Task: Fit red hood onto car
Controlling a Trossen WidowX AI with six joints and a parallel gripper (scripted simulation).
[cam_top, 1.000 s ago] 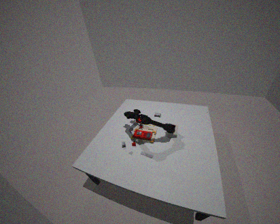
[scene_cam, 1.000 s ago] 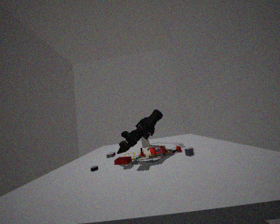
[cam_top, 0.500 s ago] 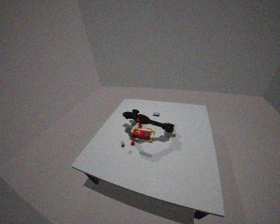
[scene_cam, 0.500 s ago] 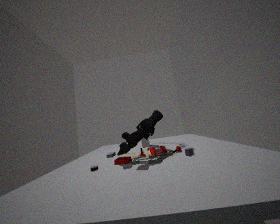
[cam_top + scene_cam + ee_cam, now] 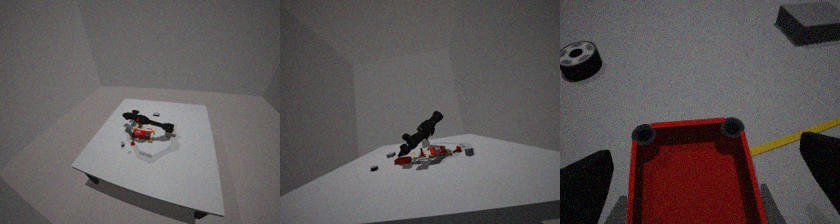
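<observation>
The red hood is 4 cm below my gripper tip, 1 cm to the left of it and 1 cm ahead of it. The rest, counted from my gripper tip: jig (24 cm to the left, 8 cm behind, 4 cm below).
</observation>
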